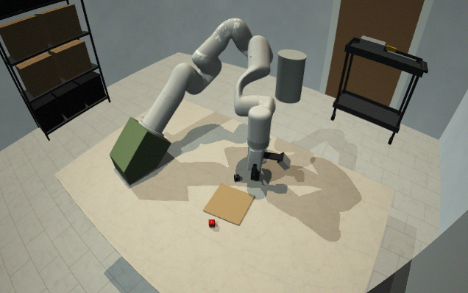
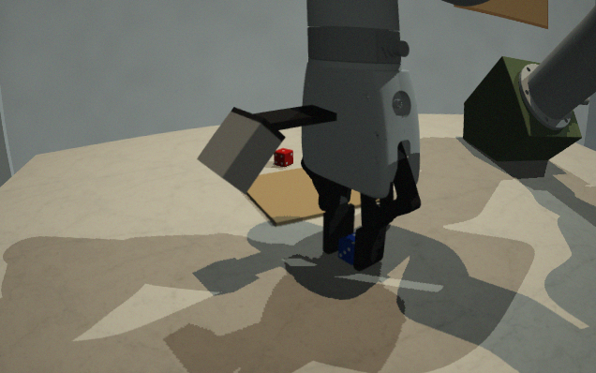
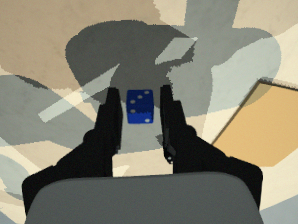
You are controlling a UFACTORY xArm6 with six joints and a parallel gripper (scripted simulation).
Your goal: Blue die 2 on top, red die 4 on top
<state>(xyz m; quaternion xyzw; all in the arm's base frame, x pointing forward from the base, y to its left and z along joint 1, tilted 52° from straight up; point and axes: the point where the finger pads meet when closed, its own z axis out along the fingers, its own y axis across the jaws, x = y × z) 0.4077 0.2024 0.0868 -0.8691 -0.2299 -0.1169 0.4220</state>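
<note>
The blue die is 1 cm below my hand. From my hand the other things lie so: tan mat 2 cm ahead, 16 cm to the right, 2 cm below; red die 4 cm ahead, 27 cm to the right, 1 cm below; black die 4 cm behind, 6 cm to the right, 1 cm below.
</note>
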